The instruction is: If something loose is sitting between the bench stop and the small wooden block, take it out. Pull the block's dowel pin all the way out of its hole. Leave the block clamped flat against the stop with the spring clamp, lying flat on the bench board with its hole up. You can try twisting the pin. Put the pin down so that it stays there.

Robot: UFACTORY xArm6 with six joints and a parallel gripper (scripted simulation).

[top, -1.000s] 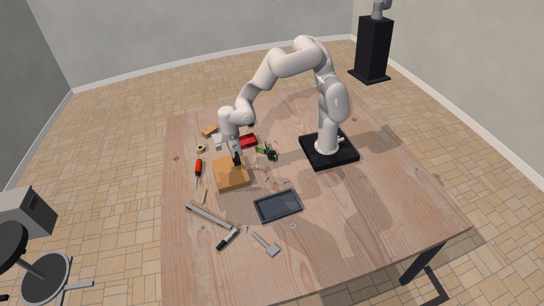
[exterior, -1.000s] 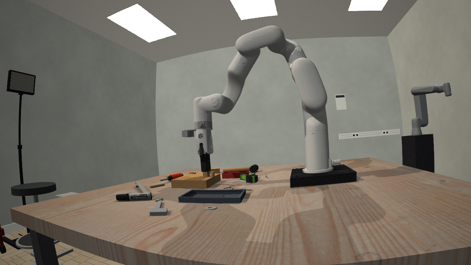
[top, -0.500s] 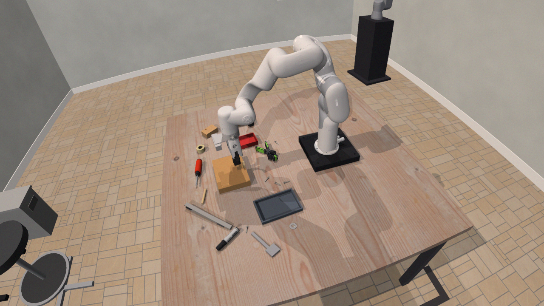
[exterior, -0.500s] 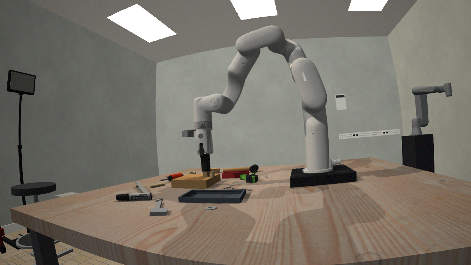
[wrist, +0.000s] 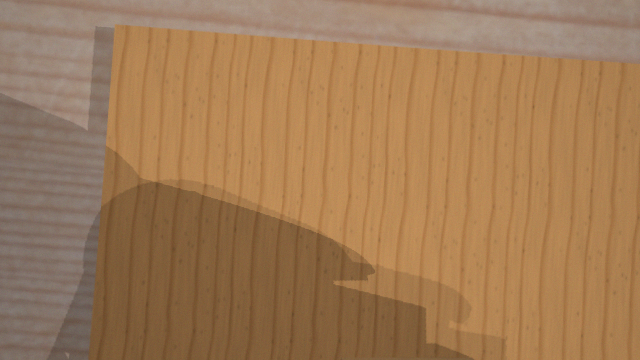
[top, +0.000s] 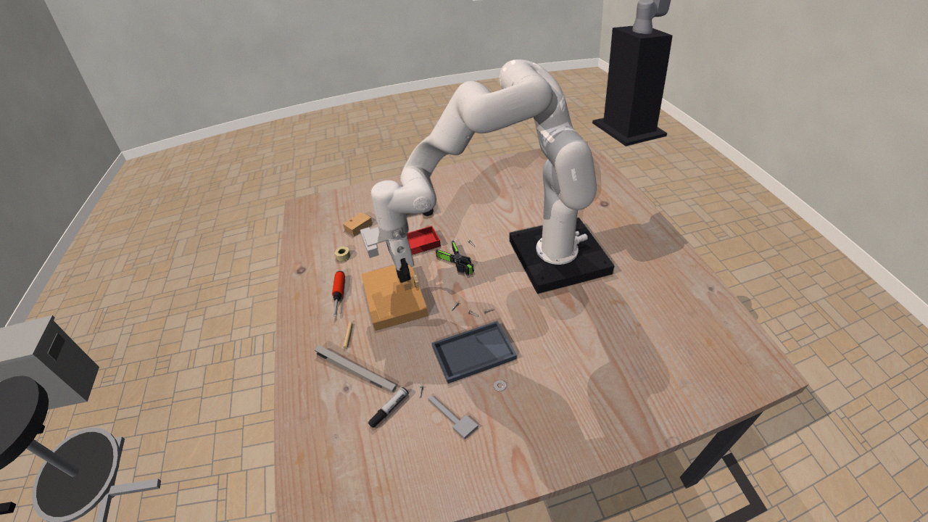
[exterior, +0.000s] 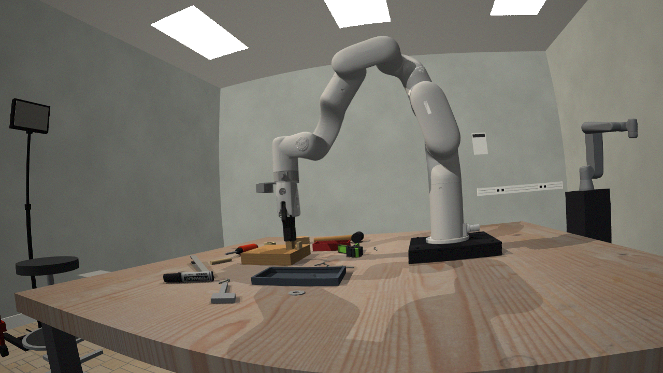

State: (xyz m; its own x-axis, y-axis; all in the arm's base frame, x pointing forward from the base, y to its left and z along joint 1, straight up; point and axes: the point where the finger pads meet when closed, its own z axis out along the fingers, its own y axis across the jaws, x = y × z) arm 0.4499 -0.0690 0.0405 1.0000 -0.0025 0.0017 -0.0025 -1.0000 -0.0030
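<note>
Right now my hand is 20 mm above the dowel pin. From my hand the other things lie so: small wooden block: 30 mm below; then red tray: 190 mm to the right, 100 mm behind, 70 mm below; then orange bench board: 50 mm below, 40 mm ahead, 10 mm to the left.
</note>
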